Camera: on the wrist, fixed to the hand. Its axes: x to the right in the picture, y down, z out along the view.
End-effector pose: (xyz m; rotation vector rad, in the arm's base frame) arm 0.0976 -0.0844 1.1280 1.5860 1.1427 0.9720
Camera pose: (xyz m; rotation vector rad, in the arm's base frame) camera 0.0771 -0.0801 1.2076 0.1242 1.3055 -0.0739
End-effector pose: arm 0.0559 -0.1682 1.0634 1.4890 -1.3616 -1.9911
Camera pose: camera 0.0693 -0.2282 1.1181 -1.4431 -0.4712 1.9651
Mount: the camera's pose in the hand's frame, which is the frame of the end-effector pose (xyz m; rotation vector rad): 0.0053 0.0711 -0.0411 -0.5143 -0.2997 -1.5618
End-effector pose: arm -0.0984 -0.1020 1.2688 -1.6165 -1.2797 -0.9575
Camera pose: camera -0.0303 -0.1474 1.2774 0.6311 2.1224 1.6193
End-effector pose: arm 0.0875 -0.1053 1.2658 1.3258 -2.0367 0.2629
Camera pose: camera 0.0423 -0.0556 1.3134 2.1648 -0.6345 -1.0968
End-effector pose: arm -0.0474 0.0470 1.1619 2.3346 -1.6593 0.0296
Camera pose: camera -0.1058 0.0302 1.2174 2.5302 0.4288 -0.9110
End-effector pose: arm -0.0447 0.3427 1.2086 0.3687 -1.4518 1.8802
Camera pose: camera -0.0892 0.3752 1.1474 1.1141 -1.0962 0.2040
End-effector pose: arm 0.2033 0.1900 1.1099 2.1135 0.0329 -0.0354
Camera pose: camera 0.2118 0.1885 1.1917 1.1039 1.3199 -1.1104
